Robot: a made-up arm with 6 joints. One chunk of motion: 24 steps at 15 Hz.
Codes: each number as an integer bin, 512 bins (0 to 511) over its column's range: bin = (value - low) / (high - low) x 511, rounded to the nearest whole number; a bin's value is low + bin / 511 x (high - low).
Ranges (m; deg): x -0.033..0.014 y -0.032..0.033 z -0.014..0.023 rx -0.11..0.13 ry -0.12..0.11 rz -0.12..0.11
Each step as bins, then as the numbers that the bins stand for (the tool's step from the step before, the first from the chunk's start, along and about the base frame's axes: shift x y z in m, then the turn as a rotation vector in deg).
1 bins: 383 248 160 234 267 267
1 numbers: 0.00223 -0.00045 -0.00241 0.000 0.000 0.000
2 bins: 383 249 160 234 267 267
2 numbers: 0.00223 -0.00033 -0.00241 0.000 0.000 0.000
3 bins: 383 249 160 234 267 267
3 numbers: 0.00223 -0.00033 -0.00241 0.000 0.000 0.000
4 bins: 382 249 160 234 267 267
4 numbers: 0.00214 -0.00033 -0.00241 0.000 0.000 0.000
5 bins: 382 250 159 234 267 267
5 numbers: 0.00214 -0.00020 -0.00249 0.000 0.000 0.000
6 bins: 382 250 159 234 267 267
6 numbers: 0.00214 -0.00020 -0.00249 0.000 0.000 0.000
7 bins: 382 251 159 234 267 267
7 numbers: 0.00214 -0.00007 -0.00249 0.000 0.000 0.000
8 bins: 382 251 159 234 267 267
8 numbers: 0.00214 -0.00007 -0.00249 0.000 0.000 0.000
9 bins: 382 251 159 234 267 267
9 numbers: 0.00214 -0.00007 -0.00249 0.000 0.000 0.000
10 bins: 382 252 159 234 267 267
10 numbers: 0.00214 0.00005 -0.00249 0.000 0.000 0.000
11 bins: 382 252 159 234 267 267
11 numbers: 0.00214 0.00005 -0.00249 0.000 0.000 0.000
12 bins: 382 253 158 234 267 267
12 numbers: 0.00214 0.00018 -0.00256 0.000 0.000 0.000
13 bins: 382 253 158 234 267 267
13 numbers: 0.00214 0.00018 -0.00256 0.000 0.000 0.000
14 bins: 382 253 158 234 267 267
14 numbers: 0.00214 0.00018 -0.00256 0.000 0.000 0.000
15 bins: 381 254 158 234 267 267
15 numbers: 0.00204 0.00031 -0.00256 0.000 0.000 0.000
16 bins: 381 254 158 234 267 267
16 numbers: 0.00204 0.00031 -0.00256 0.000 0.000 0.000
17 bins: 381 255 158 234 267 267
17 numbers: 0.00204 0.00044 -0.00256 0.000 0.000 0.000
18 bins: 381 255 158 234 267 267
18 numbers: 0.00204 0.00044 -0.00256 0.000 0.000 0.000
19 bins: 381 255 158 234 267 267
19 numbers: 0.00204 0.00044 -0.00256 0.000 0.000 0.000
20 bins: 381 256 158 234 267 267
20 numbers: 0.00204 0.00056 -0.00256 0.000 0.000 0.000
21 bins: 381 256 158 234 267 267
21 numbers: 0.00204 0.00056 -0.00256 0.000 0.000 0.000
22 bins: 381 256 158 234 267 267
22 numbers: 0.00204 0.00056 -0.00256 0.000 0.000 0.000
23 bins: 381 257 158 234 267 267
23 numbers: 0.00204 0.00069 -0.00256 0.000 0.000 0.000
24 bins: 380 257 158 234 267 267
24 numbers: 0.00195 0.00069 -0.00256 0.000 0.000 0.000
